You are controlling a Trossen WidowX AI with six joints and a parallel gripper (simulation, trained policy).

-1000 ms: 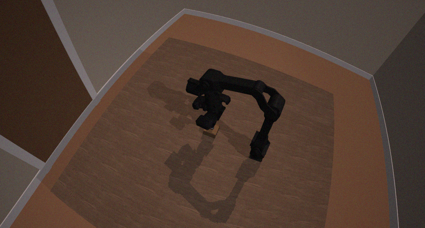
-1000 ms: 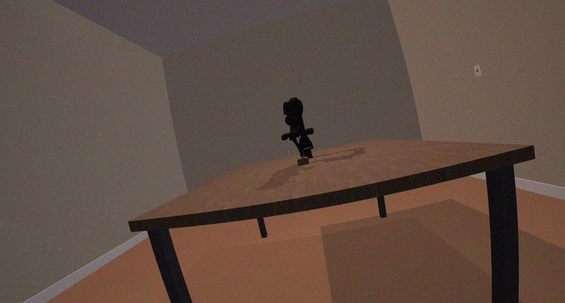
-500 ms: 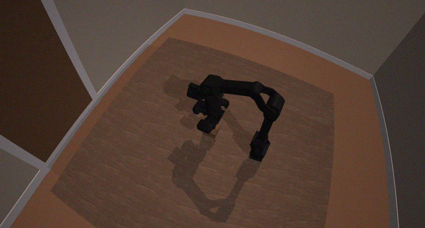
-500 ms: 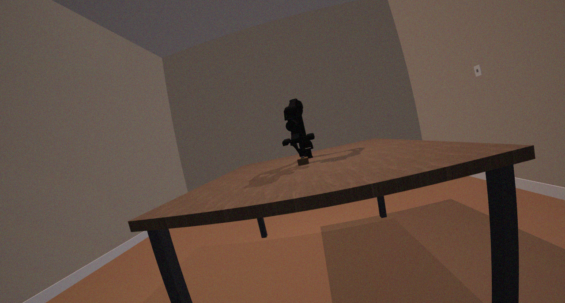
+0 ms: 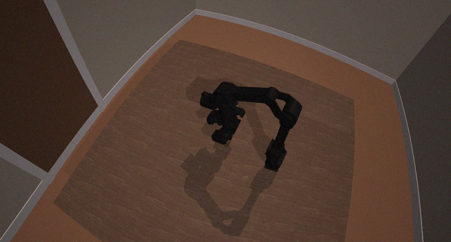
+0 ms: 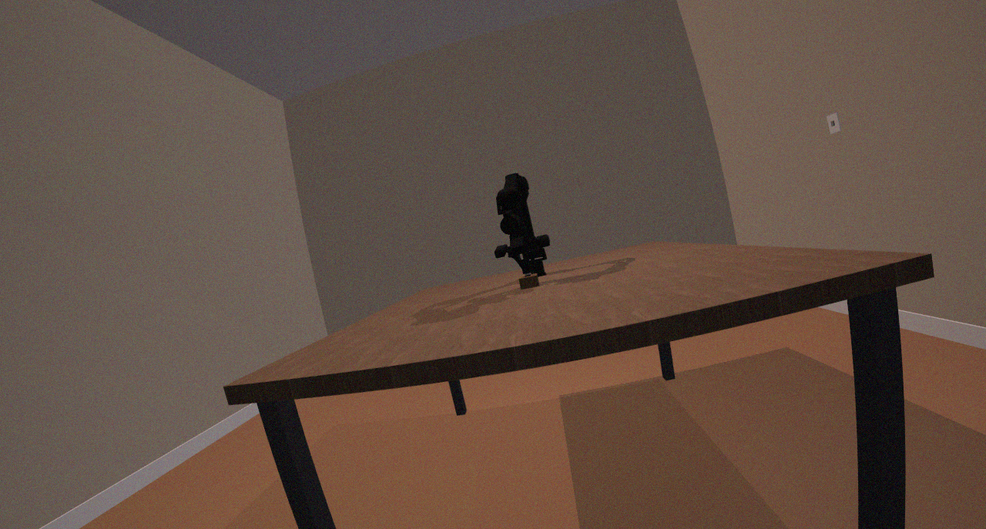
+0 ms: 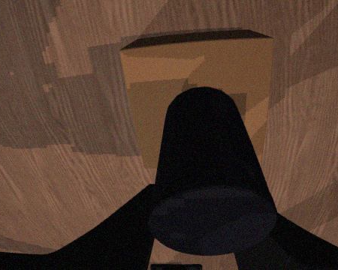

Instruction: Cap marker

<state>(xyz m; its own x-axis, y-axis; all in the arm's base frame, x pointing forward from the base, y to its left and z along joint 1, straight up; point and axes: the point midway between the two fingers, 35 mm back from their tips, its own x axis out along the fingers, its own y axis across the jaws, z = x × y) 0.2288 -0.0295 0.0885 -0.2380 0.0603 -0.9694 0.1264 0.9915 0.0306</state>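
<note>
Right now my gripper tip is 3 cm short of the dark cap, 1 cm to the left of it and 1 cm below it. Also, from my gripper tip: dark marker (3 cm ahead, 1 cm to the right, 1 cm above); then tan holder block (3 cm ahead, 1 cm to the right, 4 cm below).
</note>
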